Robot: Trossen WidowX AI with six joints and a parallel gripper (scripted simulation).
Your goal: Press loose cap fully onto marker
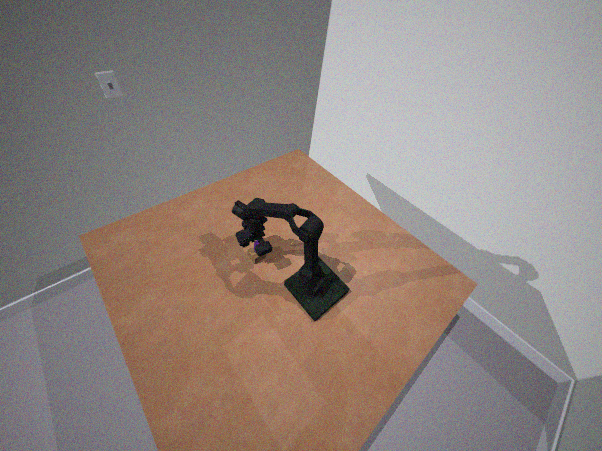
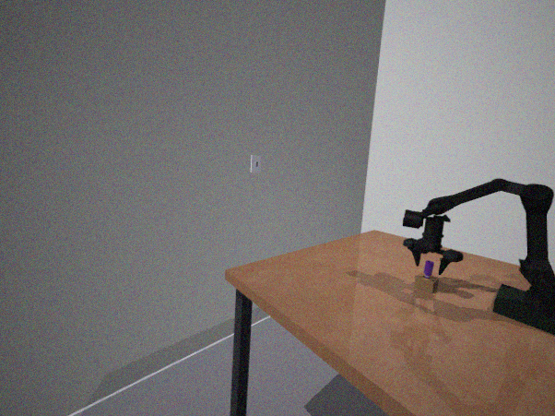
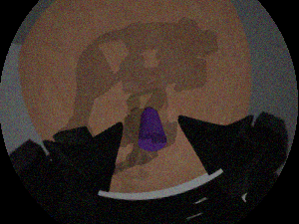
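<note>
My gripper tip is now 10 mm below the purple cap. From my gripper tip the other things lie so: holder block (50 mm below); then marker (right at my gripper tip).
</note>
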